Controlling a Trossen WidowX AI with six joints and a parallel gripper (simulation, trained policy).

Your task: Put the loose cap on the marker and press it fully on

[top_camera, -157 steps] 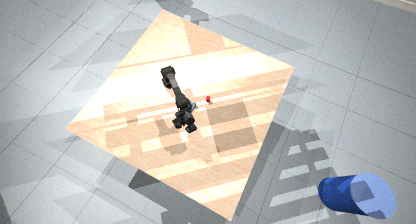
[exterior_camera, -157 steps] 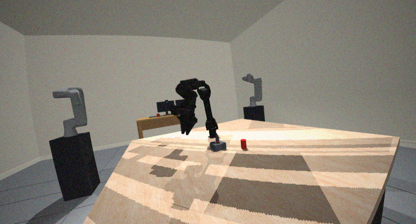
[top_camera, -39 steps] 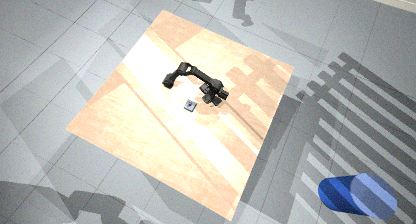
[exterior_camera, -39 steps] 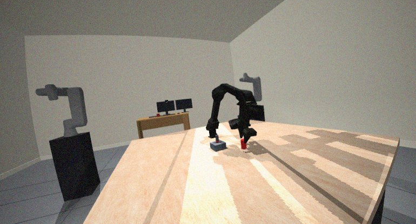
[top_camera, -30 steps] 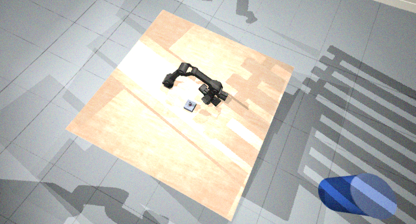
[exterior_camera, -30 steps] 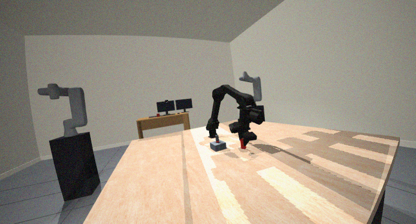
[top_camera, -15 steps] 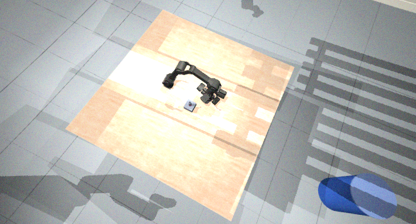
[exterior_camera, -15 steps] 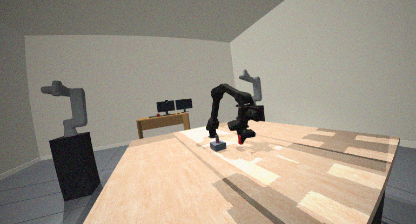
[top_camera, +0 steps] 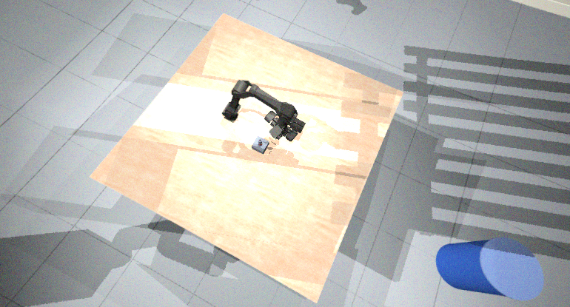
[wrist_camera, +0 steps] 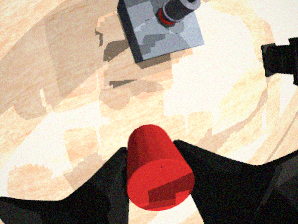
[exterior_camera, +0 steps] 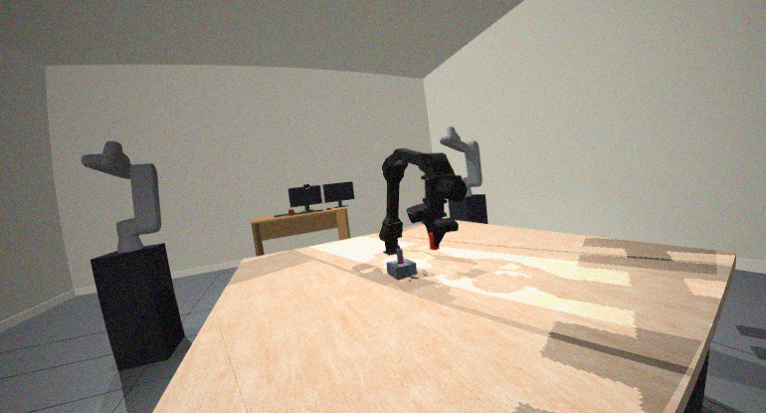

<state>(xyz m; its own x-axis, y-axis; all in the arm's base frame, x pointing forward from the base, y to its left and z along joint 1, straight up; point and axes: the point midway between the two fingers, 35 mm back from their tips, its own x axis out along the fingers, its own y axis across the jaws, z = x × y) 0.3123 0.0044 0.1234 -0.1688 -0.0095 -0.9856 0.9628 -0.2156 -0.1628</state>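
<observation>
My gripper tip is now 6 cm past the grey holder block, 9 cm to the left of it and 7 cm above it. Round my gripper tip: red cap: 1 cm above.
</observation>
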